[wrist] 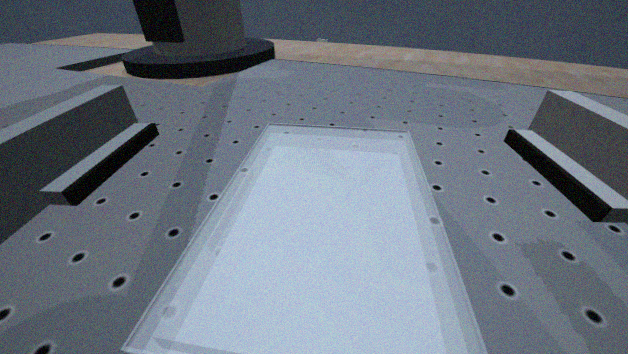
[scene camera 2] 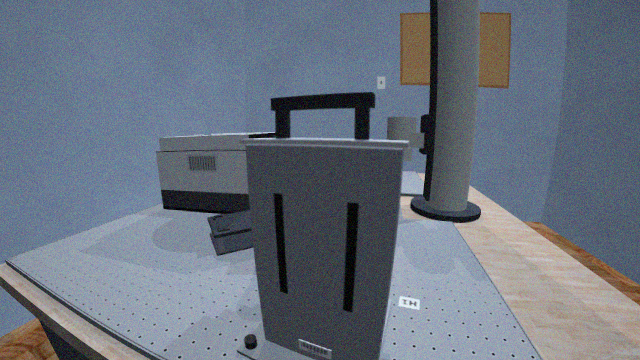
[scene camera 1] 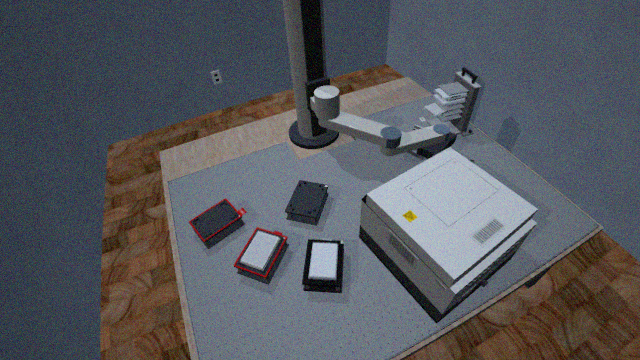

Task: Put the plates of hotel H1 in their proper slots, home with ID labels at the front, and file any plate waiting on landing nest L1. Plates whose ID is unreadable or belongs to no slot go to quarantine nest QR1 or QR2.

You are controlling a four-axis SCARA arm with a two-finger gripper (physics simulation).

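Frame: origin at the arm's base, x up, y ahead, z left, level; metres.
Where they show: gripper, fingertip midpoint: point(wrist: 327, 110); arm's base at its link origin: point(wrist: 205, 59) point(scene camera 2: 444, 209) point(scene camera 1: 314, 132).
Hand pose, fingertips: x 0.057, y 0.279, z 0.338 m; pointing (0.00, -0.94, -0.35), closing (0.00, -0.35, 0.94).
Note:
Each offset is from my fingertips to the centre of the thing. "pt": to the spot under its first point.
Hotel H1 @[dx +0.102, dy +0.006, dz +0.270 m] point(scene camera 1: 469, 107) point(scene camera 2: 325, 170) stands at the right rear of the table, its back panel towards scene camera 2. Several pale plates @[pt dx +0.178, dy +0.014, dz +0.218 m] point(scene camera 1: 451, 90) sit in it one above another; their IDs are unreadable. My gripper point(wrist: 327, 110) is open, its fingers wide apart on either side of a clear-edged white plate @[dx -0.037, dy +0.013, dz +0.005 m] point(wrist: 320, 235). That plate lies lower, with gaps to both fingers; its ID label does not show and its support is unclear. A white plate @[dx +0.013, dy +0.423, dz -0.611 m] point(scene camera 1: 324, 260) sits on a black nest @[pt dx -0.039, dy +0.480, dz -0.641 m] point(scene camera 1: 323, 286). Another plate @[dx +0.013, dy +0.295, dz -0.782 m] point(scene camera 1: 260, 250) sits on a red-rimmed nest @[pt dx +0.007, dy +0.319, dz -0.867 m] point(scene camera 1: 238, 266). Nest names are unreadable.
A second red-rimmed nest @[dx -0.016, dy +0.089, dz -0.896 m] point(scene camera 1: 218, 220) and a dark block-like nest @[dx -0.014, dy +0.150, dz -0.552 m] point(scene camera 1: 307, 200) hold no plate. A large white instrument @[dx +0.082, dy +0.525, dz -0.240 m] point(scene camera 1: 450, 200) point(scene camera 2: 205, 170) stands at front right. The arm's column point(scene camera 1: 300, 65) point(scene camera 2: 452, 110) point(wrist: 210, 25) stands behind. An H1 tag @[dx -0.044, dy -0.103, dz +0.191 m] point(scene camera 2: 409, 303) lies beside the hotel.

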